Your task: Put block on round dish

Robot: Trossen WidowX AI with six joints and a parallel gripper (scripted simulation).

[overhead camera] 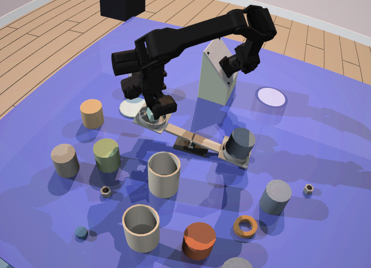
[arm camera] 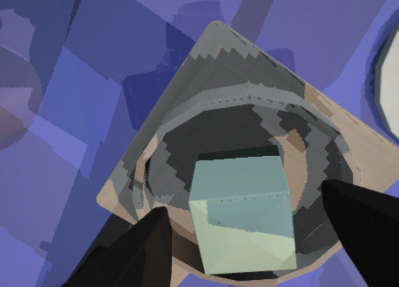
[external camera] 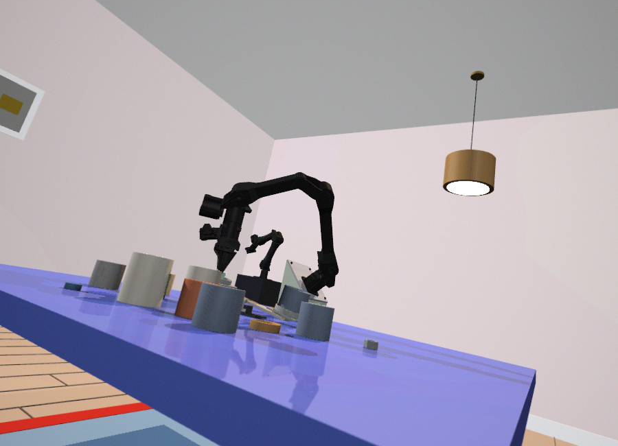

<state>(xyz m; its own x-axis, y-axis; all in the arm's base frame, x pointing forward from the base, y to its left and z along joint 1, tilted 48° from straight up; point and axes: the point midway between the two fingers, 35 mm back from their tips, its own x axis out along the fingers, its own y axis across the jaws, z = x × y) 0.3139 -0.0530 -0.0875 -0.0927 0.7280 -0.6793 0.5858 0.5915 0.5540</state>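
Now: the round dish 12 cm to the right of my gripper tip, 9 cm below it and 8 cm behind it. The rest, counted from my gripper tip: pale green block: right at my gripper tip.
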